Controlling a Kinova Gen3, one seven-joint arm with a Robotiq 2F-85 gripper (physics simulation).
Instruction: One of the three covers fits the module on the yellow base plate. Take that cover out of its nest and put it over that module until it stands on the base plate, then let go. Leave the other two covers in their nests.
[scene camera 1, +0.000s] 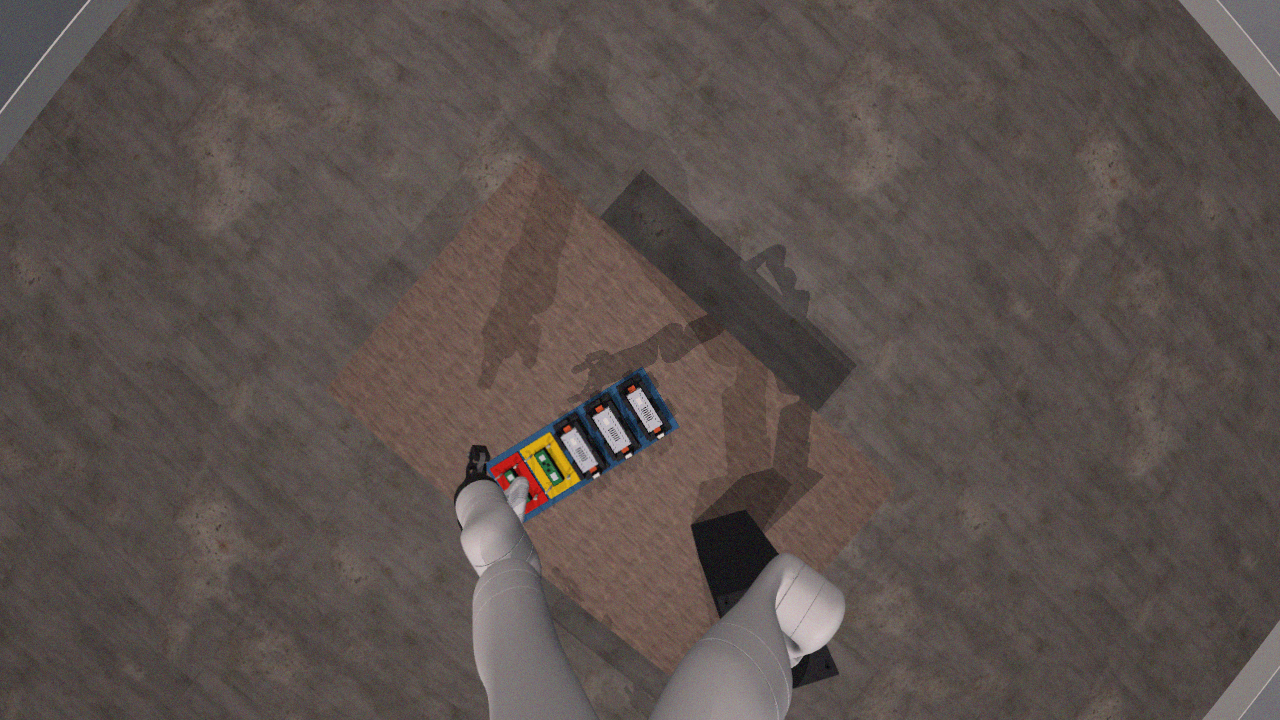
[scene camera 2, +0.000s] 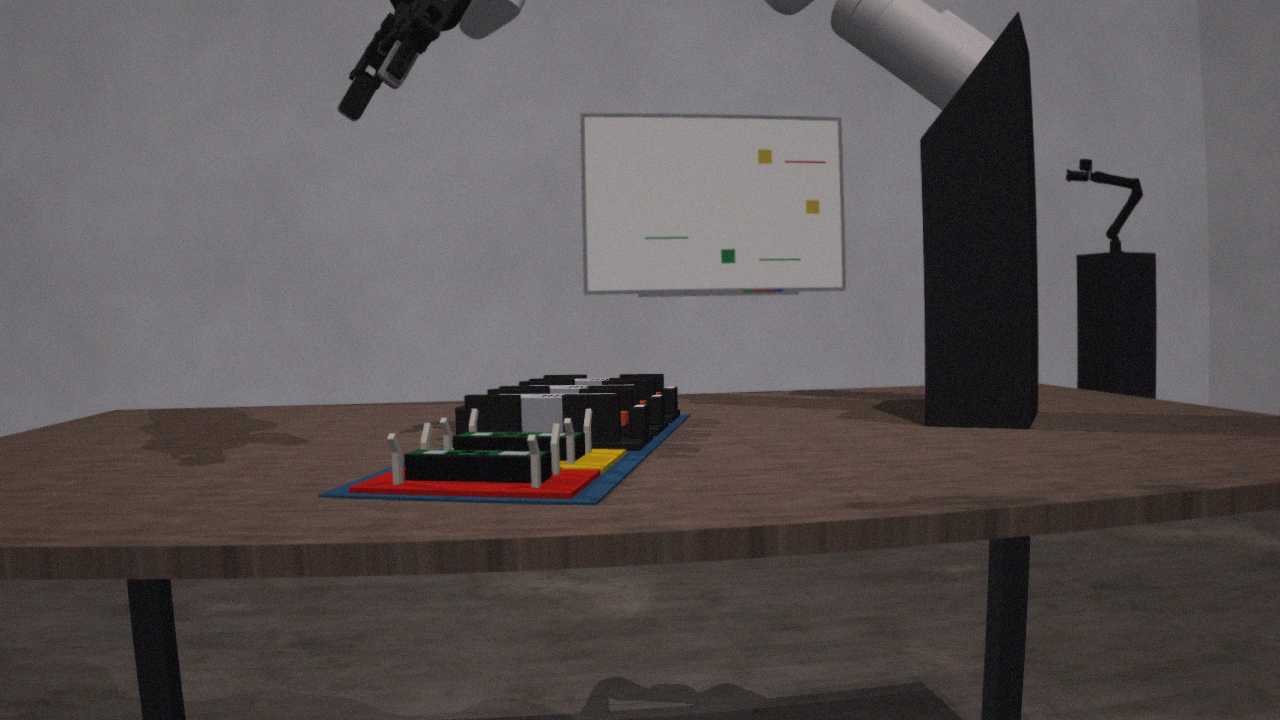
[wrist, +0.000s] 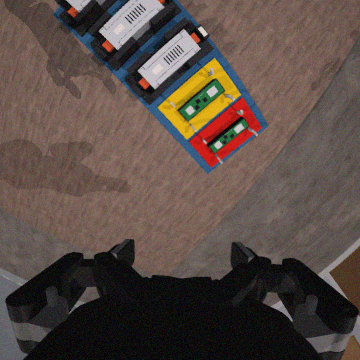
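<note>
The yellow base plate bears a green-topped module between pale posts. Three black covers with light grey tops sit in nests in a row beyond it: the nearest cover, the middle cover, and the far cover, partly cut off in the wrist view. My gripper is open and empty, high above the table near the red end of the row.
A red base plate with a smaller green module and pale posts adjoins the yellow plate. All stand on a blue board. A tall black pedestal carries the arm. A whiteboard hangs behind.
</note>
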